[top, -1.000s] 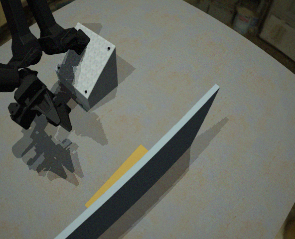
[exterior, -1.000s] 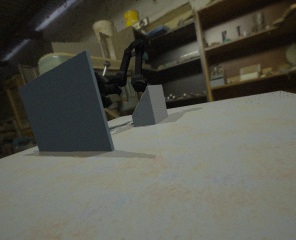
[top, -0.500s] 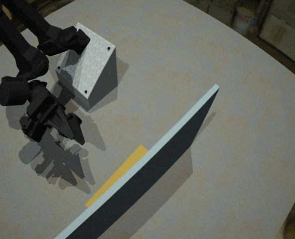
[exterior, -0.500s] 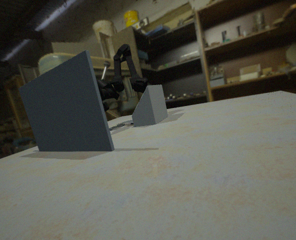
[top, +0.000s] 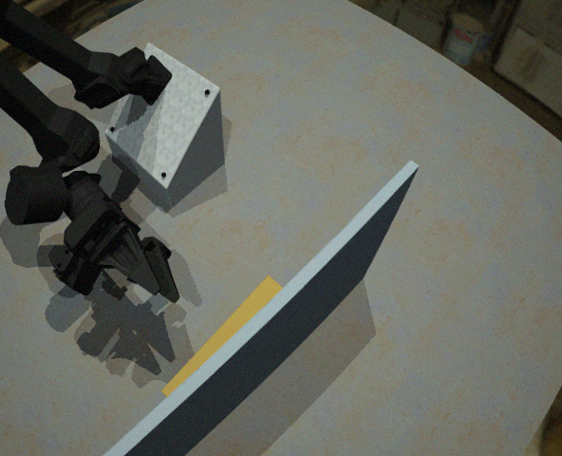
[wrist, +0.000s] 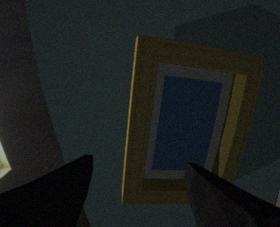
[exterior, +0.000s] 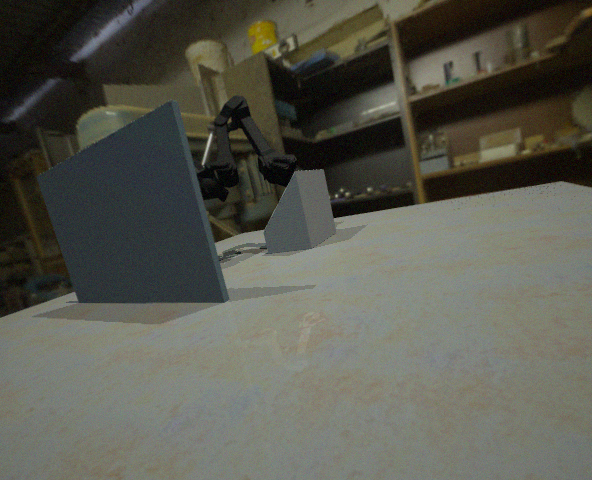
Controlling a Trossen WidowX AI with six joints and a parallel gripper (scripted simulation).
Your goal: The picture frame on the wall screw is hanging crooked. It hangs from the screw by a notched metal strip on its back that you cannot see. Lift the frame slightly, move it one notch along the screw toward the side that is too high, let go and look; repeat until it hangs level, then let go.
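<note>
My gripper tip is 90 mm short of the picture frame, 50 mm above it and 30 mm to the right of it. From my gripper tip the other things lie so: panel: 100 mm ahead, 50 mm below, 40 mm to the left.
</note>
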